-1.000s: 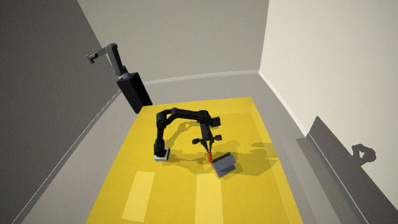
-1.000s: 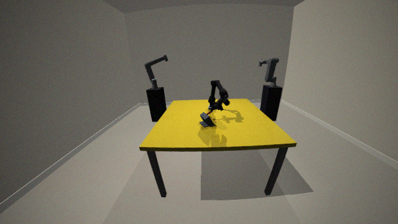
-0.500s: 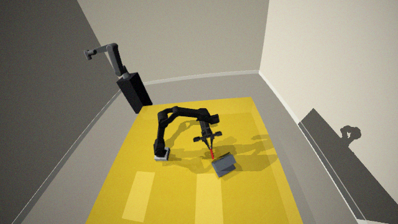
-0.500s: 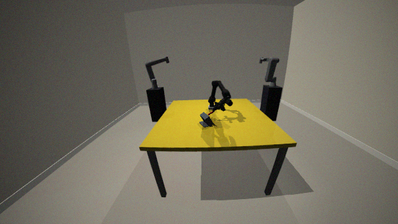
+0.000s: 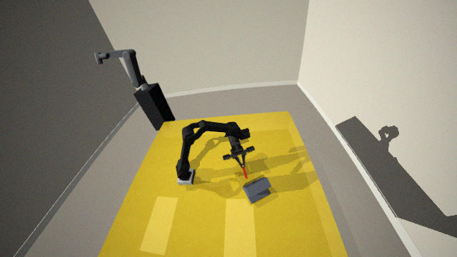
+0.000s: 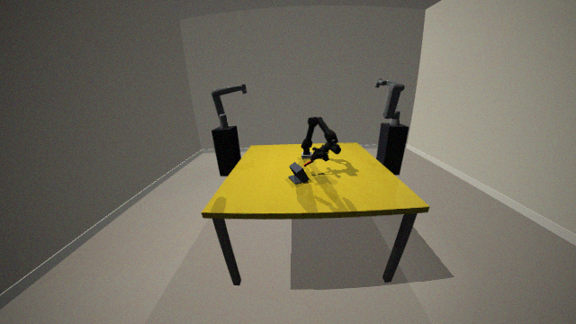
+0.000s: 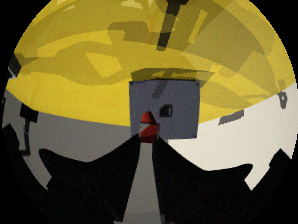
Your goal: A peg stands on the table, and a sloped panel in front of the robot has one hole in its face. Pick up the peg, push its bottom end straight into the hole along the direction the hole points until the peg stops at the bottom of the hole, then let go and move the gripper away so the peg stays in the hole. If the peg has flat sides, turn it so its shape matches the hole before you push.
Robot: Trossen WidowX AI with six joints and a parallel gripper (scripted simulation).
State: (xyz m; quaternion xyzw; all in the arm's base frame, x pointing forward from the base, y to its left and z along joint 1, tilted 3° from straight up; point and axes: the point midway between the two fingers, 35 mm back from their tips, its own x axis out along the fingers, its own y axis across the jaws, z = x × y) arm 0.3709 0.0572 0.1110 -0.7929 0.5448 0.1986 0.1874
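My gripper tip is 90 mm to the left of the grey sloped panel, 70 mm short of it and 70 mm above it. Round my gripper tip: red peg (10 mm below).
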